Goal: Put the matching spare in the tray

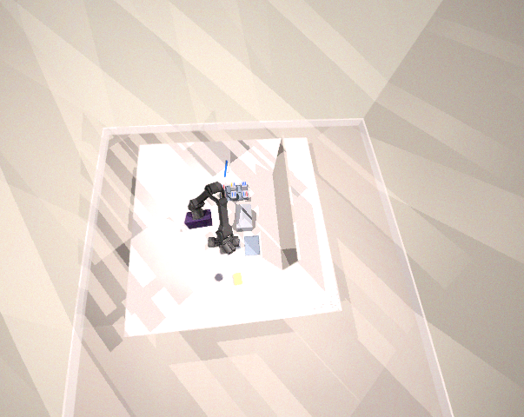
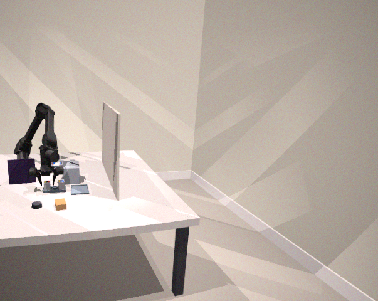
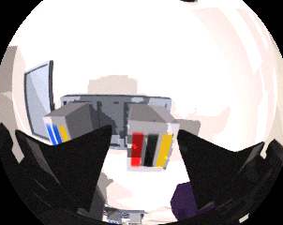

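My gripper tip is now 170 mm short of the tray, 40 mm to the left of it and 30 mm above it. The rest, counted from my gripper tip: black puck 190 mm to the right, 70 mm behind, 20 mm below; tall thin panel 390 mm ahead, 200 mm above, 100 mm to the left; grey box 160 mm ahead, 150 mm to the left, 20 mm above.
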